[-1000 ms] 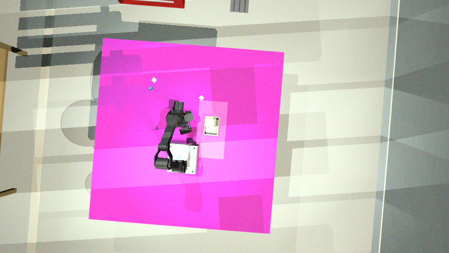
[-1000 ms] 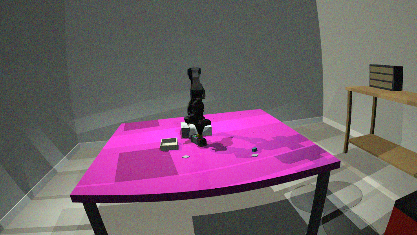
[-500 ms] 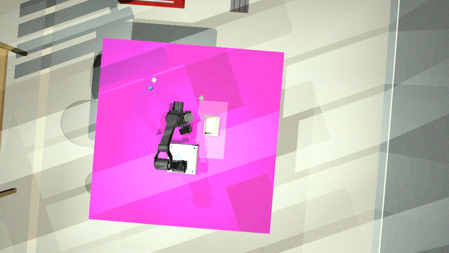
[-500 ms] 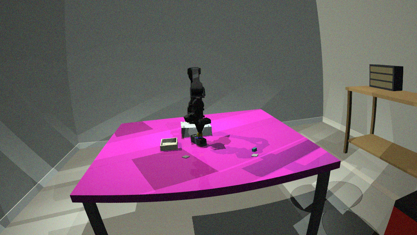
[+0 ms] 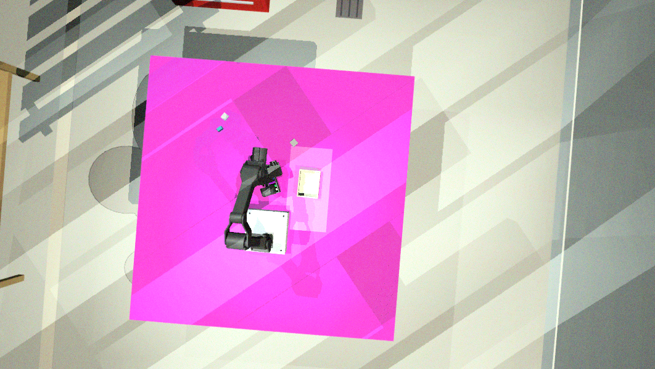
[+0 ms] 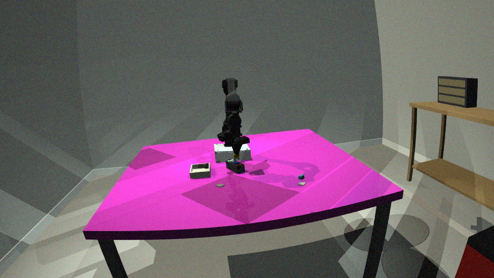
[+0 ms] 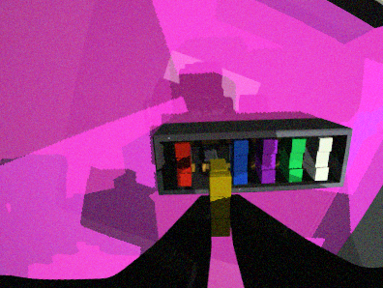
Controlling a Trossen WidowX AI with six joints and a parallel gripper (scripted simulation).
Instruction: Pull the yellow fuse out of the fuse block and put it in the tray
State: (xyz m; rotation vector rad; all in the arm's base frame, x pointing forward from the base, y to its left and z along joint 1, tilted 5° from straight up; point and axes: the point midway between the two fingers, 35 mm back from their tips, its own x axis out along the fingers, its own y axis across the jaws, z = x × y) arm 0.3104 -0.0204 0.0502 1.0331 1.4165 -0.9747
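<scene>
My gripper tip is now 4 cm past the tray, 19 cm to the left of it and 8 cm above it. Also, from my gripper tip: cyan cube 23 cm ahead, 24 cm to the left, 8 cm below; yellow fuse 1 cm below.
</scene>
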